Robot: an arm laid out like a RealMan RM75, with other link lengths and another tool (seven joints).
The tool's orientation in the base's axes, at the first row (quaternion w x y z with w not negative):
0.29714 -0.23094 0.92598 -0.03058
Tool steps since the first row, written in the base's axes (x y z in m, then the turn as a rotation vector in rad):
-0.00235 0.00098 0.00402 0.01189 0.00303 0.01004
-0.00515 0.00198 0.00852 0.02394 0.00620 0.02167
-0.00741 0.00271 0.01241 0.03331 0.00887 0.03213
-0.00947 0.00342 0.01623 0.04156 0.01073 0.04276
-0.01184 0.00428 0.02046 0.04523 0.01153 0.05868
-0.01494 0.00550 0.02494 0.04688 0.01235 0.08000
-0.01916 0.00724 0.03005 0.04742 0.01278 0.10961
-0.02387 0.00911 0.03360 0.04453 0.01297 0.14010
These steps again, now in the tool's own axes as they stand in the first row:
-0.00091 0.00106 -0.00455 -0.01526 -0.00411 -0.00129
-0.00176 0.00222 -0.00975 -0.03154 -0.00848 -0.00379
-0.00255 0.00304 -0.01416 -0.04506 -0.01196 -0.00688
-0.00344 0.00378 -0.01840 -0.05750 -0.01574 -0.01081
-0.00439 0.00470 -0.02315 -0.06902 -0.01962 -0.02175
-0.00512 0.00619 -0.02848 -0.08200 -0.02370 -0.03827
-0.00561 0.00847 -0.03492 -0.09846 -0.02928 -0.06225
-0.00497 0.01138 -0.04034 -0.11282 -0.03384 -0.08892

